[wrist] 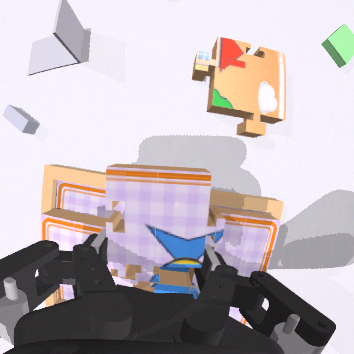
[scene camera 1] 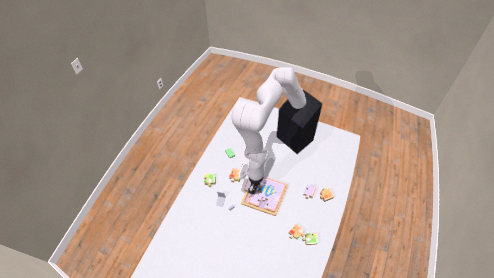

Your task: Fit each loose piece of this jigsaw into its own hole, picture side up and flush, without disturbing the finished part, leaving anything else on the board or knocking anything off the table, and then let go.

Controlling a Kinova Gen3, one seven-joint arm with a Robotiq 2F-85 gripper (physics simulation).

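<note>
My gripper [scene camera 1: 253, 191] [wrist: 154, 249] is shut on a lilac checked jigsaw piece [wrist: 156, 200] with an orange stripe and a blue fish tail. The piece is picture side up and looks raised above the wooden-rimmed board [scene camera 1: 283, 198] [wrist: 48, 190], over its edge between finished checked parts [wrist: 247, 240]. The fingers and gripper body hide the near part of the board, and the hole under the piece is hidden. The blue and yellow fish [scene camera 1: 268, 190] shows on the board. A loose lilac piece [scene camera 1: 309, 191] lies on the table to the right of the board.
Orange pieces [scene camera 1: 235, 174] [wrist: 250, 85], [scene camera 1: 327, 194], [scene camera 1: 296, 231] and green pieces [scene camera 1: 209, 179], [scene camera 1: 311, 238] lie around the board. A green block [scene camera 1: 229, 152] [wrist: 341, 45], a grey folded object [scene camera 1: 221, 199] [wrist: 71, 32] and a small grey block [scene camera 1: 231, 207] [wrist: 20, 118] lie on the left side.
</note>
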